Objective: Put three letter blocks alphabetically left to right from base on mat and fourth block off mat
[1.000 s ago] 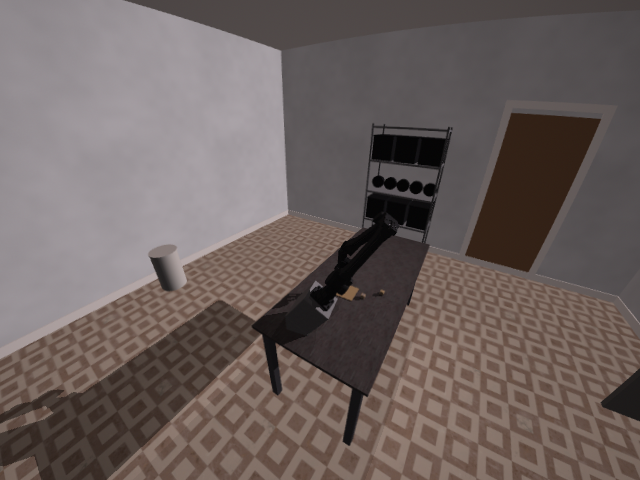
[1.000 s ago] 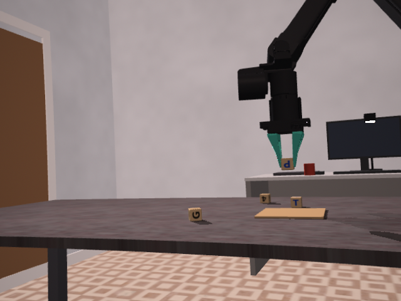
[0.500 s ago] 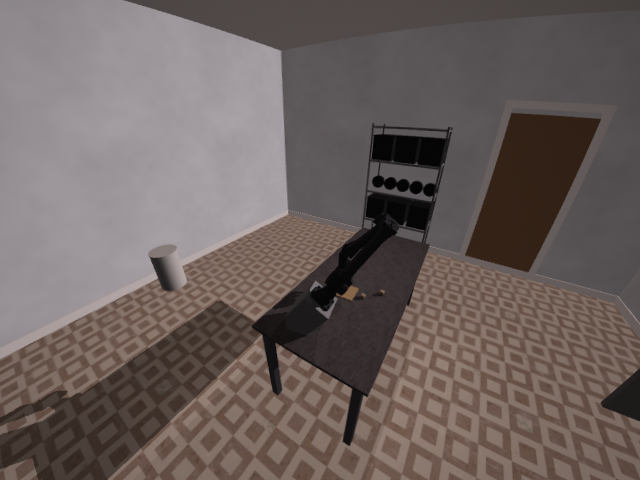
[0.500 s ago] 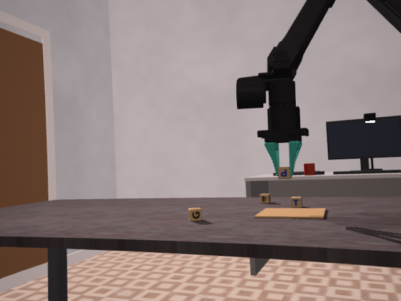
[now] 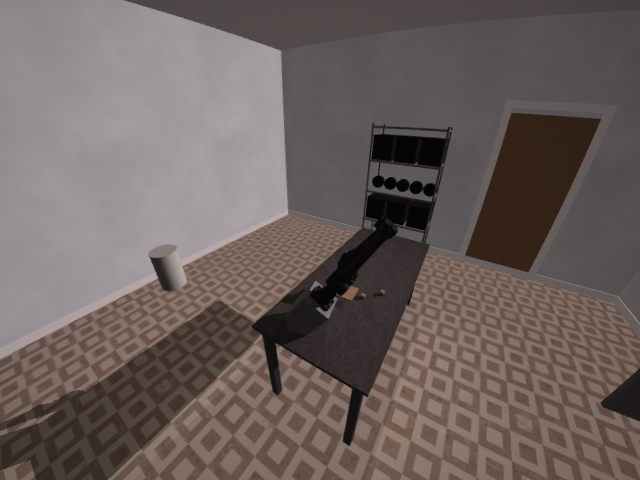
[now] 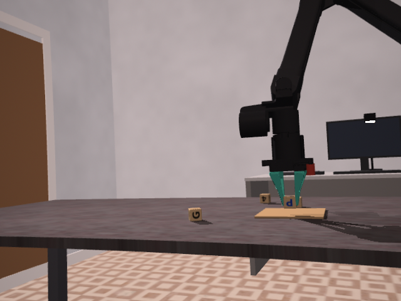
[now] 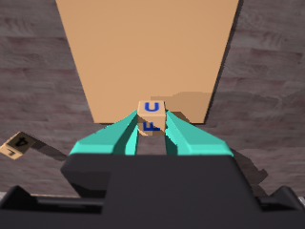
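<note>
The mat lies 4 cm to the right of my hand and 3 cm below it. From my hand the other things lie so: block 17 cm to the right, 2 cm below.
</note>
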